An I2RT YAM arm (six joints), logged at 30 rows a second.
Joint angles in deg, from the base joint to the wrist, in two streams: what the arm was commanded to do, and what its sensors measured. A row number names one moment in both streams.
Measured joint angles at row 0:
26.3 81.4 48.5 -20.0 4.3 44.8
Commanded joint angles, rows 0 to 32:
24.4 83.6 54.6 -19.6 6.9 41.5
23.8 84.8 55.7 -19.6 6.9 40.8
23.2 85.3 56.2 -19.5 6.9 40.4
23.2 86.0 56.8 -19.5 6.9 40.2
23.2 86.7 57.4 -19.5 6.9 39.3
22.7 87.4 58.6 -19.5 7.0 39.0
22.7 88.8 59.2 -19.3 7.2 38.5
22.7 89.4 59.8 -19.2 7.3 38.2
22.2 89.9 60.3 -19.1 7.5 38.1
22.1 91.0 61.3 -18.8 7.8 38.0
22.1 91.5 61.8 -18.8 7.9 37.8
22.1 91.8 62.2 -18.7 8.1 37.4
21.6 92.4 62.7 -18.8 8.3 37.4
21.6 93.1 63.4 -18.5 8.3 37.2
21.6 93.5 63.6 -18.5 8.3 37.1
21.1 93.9 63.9 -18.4 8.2 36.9
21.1 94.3 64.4 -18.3 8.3 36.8
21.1 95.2 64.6 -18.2 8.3 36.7
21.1 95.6 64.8 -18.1 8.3 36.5
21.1 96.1 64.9 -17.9 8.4 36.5
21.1 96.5 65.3 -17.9 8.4 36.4
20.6 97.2 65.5 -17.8 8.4 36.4
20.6 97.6 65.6 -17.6 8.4 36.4
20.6 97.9 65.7 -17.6 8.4 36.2
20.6 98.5 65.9 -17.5 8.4 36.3
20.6 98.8 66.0 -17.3 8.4 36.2
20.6 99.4 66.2 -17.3 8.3 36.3
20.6 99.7 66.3 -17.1 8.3 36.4
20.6 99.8 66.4 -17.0 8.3 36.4
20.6 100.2 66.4 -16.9 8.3 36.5
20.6 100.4 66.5 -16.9 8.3 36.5
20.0 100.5 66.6 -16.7 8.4 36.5
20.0 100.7 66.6 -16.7 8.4 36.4
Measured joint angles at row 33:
21.0 100.3 63.9 -18.9 6.9 37.2
